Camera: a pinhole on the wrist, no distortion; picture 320 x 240 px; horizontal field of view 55.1 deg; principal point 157.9 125.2 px. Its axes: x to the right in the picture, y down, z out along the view. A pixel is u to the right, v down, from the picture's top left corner.
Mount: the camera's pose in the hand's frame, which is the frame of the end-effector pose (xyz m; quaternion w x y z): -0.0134 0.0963 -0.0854 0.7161 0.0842 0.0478 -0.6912
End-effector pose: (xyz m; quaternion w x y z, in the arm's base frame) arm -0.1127 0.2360 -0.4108 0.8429 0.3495 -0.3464 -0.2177
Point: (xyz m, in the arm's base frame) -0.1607 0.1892 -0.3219
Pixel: 211.0 214.5
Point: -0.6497 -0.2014 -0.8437
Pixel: outside the picture
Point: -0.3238 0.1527 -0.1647
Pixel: 97.4 165.7
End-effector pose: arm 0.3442 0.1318 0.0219 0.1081 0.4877 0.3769 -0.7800
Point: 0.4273 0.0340 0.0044
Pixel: 9.8 30.6
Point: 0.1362 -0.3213 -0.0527
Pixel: 10.1 203.3
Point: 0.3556 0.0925 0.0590
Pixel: 294.5 59.3
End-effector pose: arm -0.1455 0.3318 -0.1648 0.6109 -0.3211 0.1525 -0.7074
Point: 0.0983 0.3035 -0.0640
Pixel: 65.0 201.7
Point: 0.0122 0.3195 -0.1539
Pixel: 66.5 178.1
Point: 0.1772 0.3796 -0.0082
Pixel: 64.3 139.1
